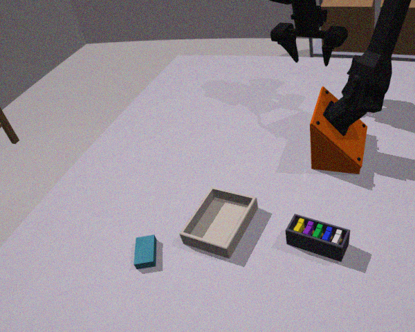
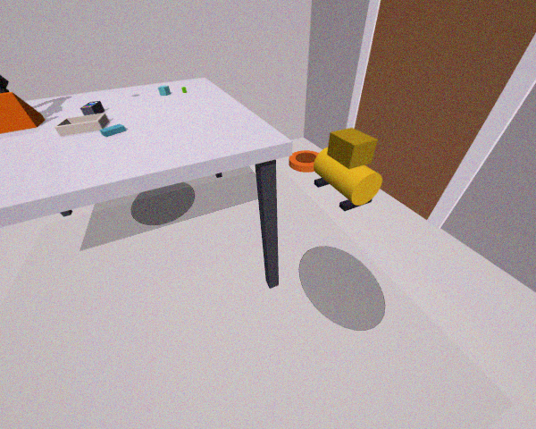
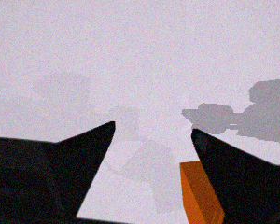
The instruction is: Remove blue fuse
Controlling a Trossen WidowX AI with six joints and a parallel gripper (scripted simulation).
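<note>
Right now my gripper tip is 480 mm short of the blue fuse, 170 mm to the right of it and 70 mm above it. The rest, counted from my gripper tip: beige tray: 490 mm ahead, 40 mm to the right, 100 mm below.
</note>
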